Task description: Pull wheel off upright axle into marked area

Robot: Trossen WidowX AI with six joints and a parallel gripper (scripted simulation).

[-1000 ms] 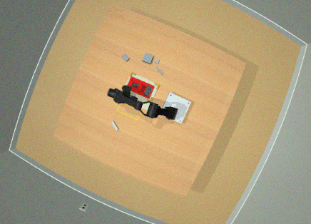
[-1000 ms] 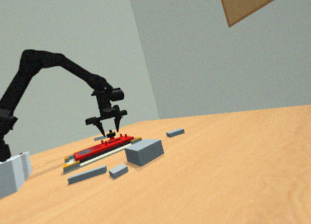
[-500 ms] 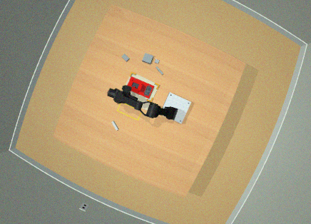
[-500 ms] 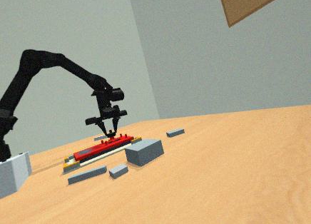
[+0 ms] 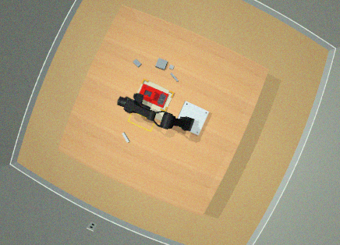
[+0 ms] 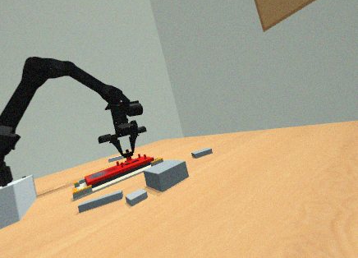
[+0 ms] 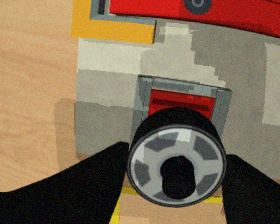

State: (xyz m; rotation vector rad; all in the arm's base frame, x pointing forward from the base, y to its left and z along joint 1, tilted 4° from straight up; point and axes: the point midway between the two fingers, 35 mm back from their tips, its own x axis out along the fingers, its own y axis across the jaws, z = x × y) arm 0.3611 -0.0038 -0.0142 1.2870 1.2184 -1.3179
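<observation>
Right now my gripper tip is right at the wheel. Round my gripper tip: upright axle: 1 cm below.
</observation>
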